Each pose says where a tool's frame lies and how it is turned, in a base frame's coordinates. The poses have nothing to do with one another.
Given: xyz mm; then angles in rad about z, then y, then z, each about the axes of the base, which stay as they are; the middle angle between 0 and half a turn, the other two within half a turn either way.
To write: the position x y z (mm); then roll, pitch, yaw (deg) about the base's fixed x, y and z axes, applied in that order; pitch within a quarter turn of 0, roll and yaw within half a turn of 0. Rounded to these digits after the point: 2 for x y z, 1 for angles.
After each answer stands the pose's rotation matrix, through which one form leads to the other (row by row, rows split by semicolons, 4 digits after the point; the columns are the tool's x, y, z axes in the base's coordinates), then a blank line. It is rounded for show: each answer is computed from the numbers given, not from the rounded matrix.
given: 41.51, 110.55, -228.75, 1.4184, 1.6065, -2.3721
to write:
41.51, 110.55, -228.75, 92.1, 8.7, -45.6
0.6916 0.0803 -0.7178; -0.7062 -0.1336 -0.6953; -0.1517 0.9878 -0.0357

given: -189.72, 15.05, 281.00, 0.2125, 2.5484, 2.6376
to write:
-189.72, 15.05, 281.00, 171.9, 33.1, -43.5
0.6079 -0.6252 -0.4895; -0.5761 -0.7715 0.2700; -0.5464 0.1179 -0.8292

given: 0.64, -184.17, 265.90, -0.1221, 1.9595, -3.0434
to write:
0.64, -184.17, 265.90, -163.4, 66.7, 23.6
0.3624 0.1432 -0.9209; 0.1581 -0.9832 -0.0907; -0.9185 -0.1127 -0.3790

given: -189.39, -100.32, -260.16, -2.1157, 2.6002, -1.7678
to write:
-189.39, -100.32, -260.16, -152.8, -15.5, -163.8
-0.9256 -0.3649 -0.1009; -0.2682 0.8202 -0.5054; 0.2671 -0.4407 -0.8570

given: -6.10, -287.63, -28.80, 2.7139, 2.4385, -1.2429
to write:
-6.10, -287.63, -28.80, 160.6, -36.0, -40.4
0.6162 -0.7595 0.2082; -0.5236 -0.5926 -0.6121; 0.5883 0.2682 -0.7628

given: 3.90, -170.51, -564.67, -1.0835, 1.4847, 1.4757
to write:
3.90, -170.51, -564.67, -84.4, 27.8, -2.8
0.8834 -0.4589 0.0946; -0.0438 0.1201 0.9918; -0.4665 -0.8803 0.0860

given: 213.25, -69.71, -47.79, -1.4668, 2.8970, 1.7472
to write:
213.25, -69.71, -47.79, -166.1, 1.4, 4.3
0.9968 0.0671 -0.0425; 0.0754 -0.9682 0.2384; -0.0251 -0.2409 -0.9702

